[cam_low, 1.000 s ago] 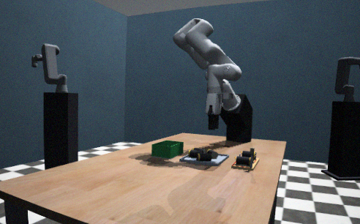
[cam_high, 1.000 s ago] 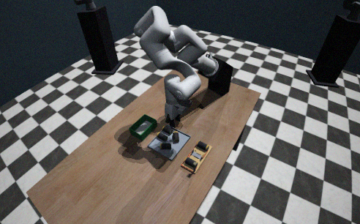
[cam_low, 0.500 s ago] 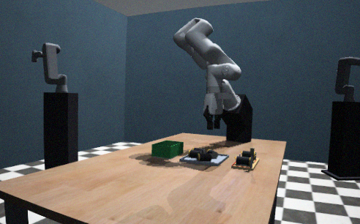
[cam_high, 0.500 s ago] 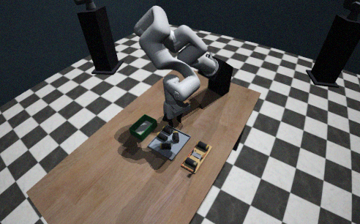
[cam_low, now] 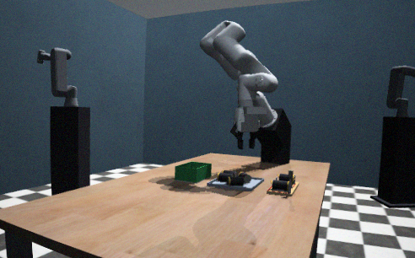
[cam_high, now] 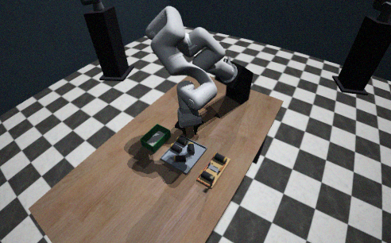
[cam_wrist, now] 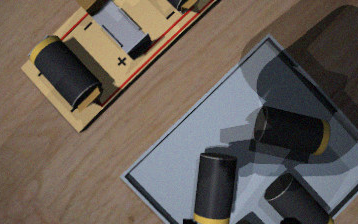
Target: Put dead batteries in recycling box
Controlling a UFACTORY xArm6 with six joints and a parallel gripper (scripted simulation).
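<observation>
Right now the grey tray is 160 mm below my hand, 40 mm to the right of it and 30 mm ahead of it. Also, from my hand: green recycling box (220 mm to the right, 140 mm below, 40 mm behind).
</observation>
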